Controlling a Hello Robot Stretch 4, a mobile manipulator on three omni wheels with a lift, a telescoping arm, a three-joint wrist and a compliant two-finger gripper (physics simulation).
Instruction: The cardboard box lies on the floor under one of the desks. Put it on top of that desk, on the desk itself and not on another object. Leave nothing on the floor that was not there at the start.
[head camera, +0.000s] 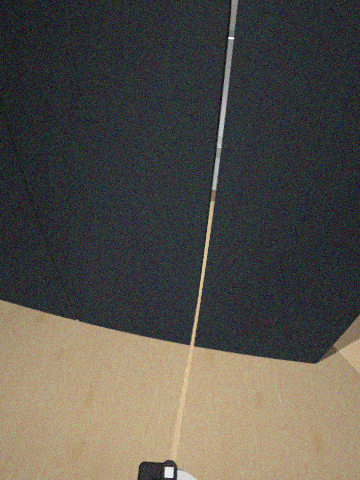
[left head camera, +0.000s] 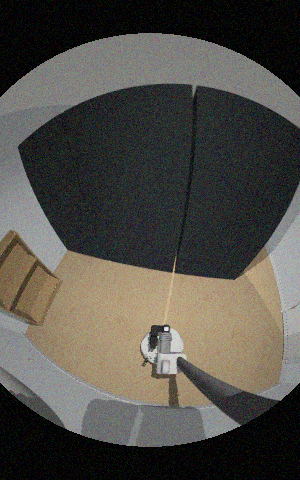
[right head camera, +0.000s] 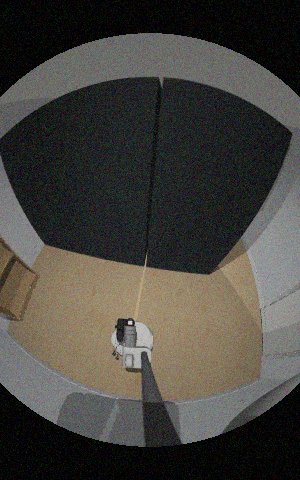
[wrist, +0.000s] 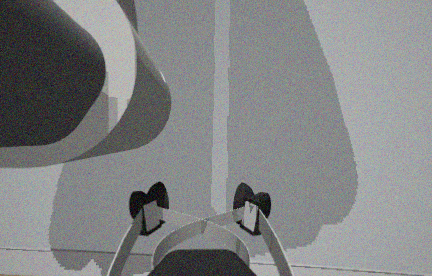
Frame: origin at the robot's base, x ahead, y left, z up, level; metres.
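Seen in the pictures: gripper, fingertip midpoint: (left head camera: 151, 363) (right head camera: 119, 356) (wrist: 201, 198).
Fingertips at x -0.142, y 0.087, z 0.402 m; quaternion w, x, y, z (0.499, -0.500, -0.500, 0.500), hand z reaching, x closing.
Observation:
Offsets run from my fingertips to a thing's top centre. "spot": to the spot under its first point. Level surfaces: height alone.
My gripper (wrist: 201, 198) is open, with nothing between its two dark fingertips. In the wrist view it faces a pale wall that carries a broad shadow. In the left and right head views the gripper (left head camera: 145, 361) (right head camera: 115, 354) is small, beside the white base of the robot. The cardboard box does not show in these views, and I cannot make out a desk.
Two tall dark panels @[spot: dz +0.803, dx +1.149, dy +0.227 m] (head camera: 110, 175) (left head camera: 125, 175) (right head camera: 85, 175) stand ahead, with a narrow gap between them. A thin strip of light crosses the wooden floor @[dz -0.429 m] (head camera: 90, 400) (left head camera: 115, 300) (right head camera: 90, 295). A wooden bookcase @[spot: dz -0.180, dx +0.754, dy +1.505 m] (left head camera: 49, 272) (right head camera: 28, 267) stands at the left. A pale wall (wrist: 390, 125) is close behind.

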